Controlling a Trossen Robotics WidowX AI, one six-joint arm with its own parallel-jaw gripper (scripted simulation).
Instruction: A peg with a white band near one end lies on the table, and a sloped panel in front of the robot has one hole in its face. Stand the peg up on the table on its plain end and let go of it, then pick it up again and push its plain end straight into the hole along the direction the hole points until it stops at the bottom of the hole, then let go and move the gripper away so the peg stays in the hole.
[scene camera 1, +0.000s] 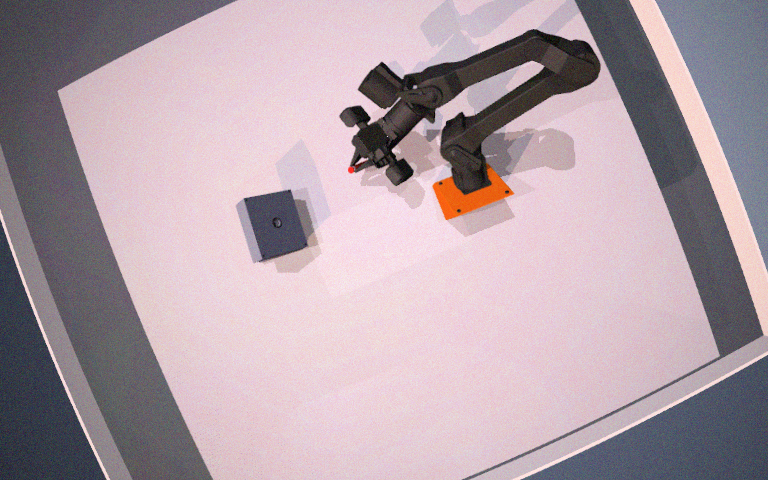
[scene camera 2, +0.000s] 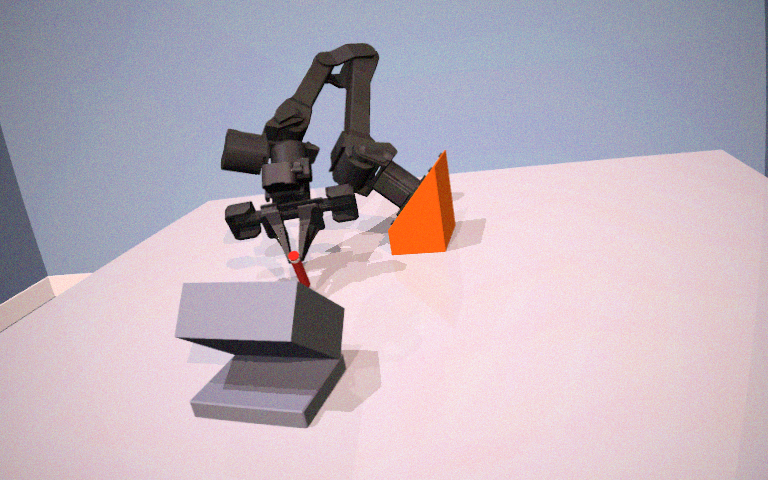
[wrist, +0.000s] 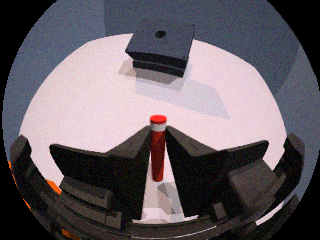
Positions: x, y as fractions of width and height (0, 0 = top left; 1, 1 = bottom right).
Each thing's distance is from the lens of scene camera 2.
my gripper (scene camera 2: 0.38, 0.54): 80 cm
sloped panel (scene camera 2: 0.35, 0.67): 53 cm
